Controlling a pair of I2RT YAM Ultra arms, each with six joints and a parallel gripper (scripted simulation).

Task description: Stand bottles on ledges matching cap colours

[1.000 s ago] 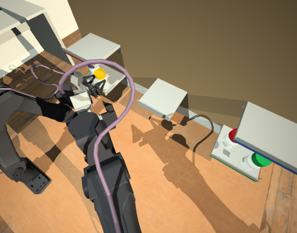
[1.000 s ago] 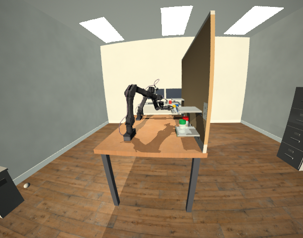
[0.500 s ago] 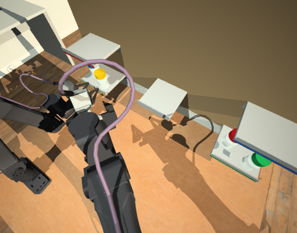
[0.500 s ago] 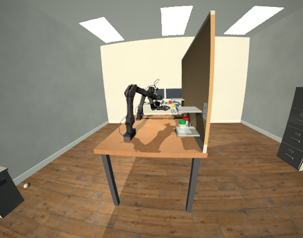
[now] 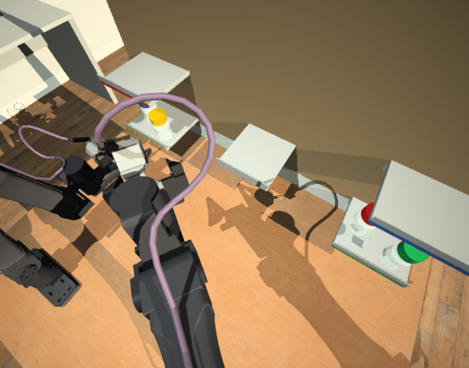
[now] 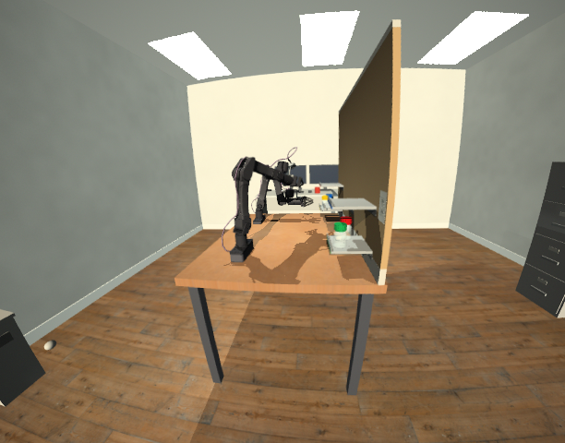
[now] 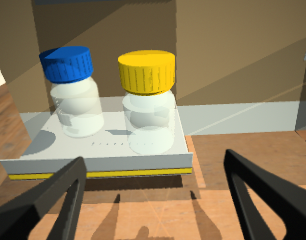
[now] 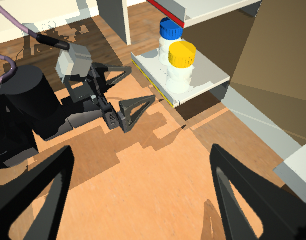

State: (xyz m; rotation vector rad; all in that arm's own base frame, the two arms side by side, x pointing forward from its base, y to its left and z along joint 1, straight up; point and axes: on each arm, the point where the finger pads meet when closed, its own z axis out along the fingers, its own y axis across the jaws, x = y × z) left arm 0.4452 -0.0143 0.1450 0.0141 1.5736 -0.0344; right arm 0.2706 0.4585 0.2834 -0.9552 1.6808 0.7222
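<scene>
The blue-capped bottle lies 150 mm ahead of my left hand, 80 mm to the left of it and 20 mm below it. Round my left hand: yellow-capped bottle (100 mm ahead, 20 mm below, 10 mm to the right); red-capped bottle (690 mm to the right, 90 mm ahead, 20 mm below); brown wall (370 mm to the right, 290 mm above, 220 mm ahead).
</scene>
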